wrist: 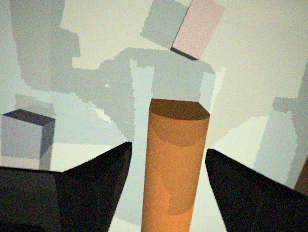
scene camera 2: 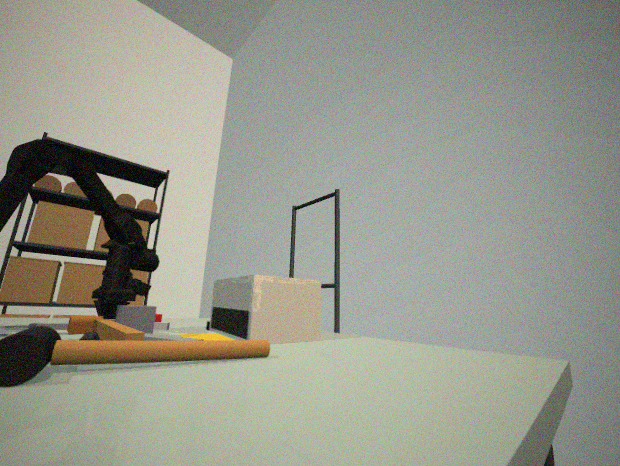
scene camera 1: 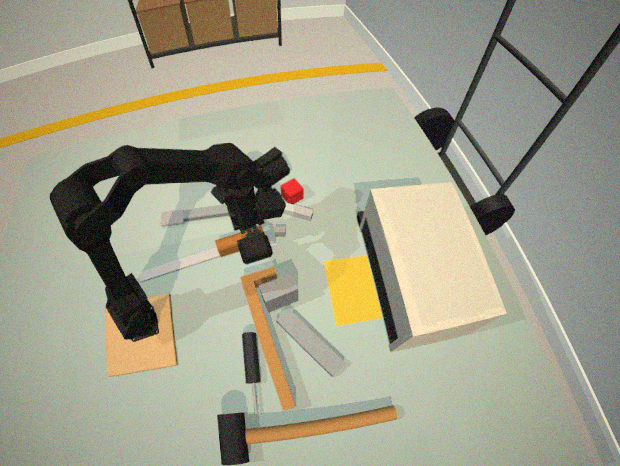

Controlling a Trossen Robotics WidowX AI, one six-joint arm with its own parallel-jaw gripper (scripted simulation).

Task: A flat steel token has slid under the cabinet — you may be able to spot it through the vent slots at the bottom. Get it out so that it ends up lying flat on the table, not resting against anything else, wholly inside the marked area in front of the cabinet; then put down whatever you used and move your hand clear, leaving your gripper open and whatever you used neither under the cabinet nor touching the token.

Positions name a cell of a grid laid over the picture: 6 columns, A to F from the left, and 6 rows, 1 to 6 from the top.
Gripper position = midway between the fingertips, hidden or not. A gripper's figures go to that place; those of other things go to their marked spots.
Labels:
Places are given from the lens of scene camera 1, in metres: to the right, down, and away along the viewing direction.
my gripper (scene camera 1: C4): -0.14, 0.02, 0.75
orange L-shaped piece (scene camera 1: C4): -0.12, 0.10, 0.66

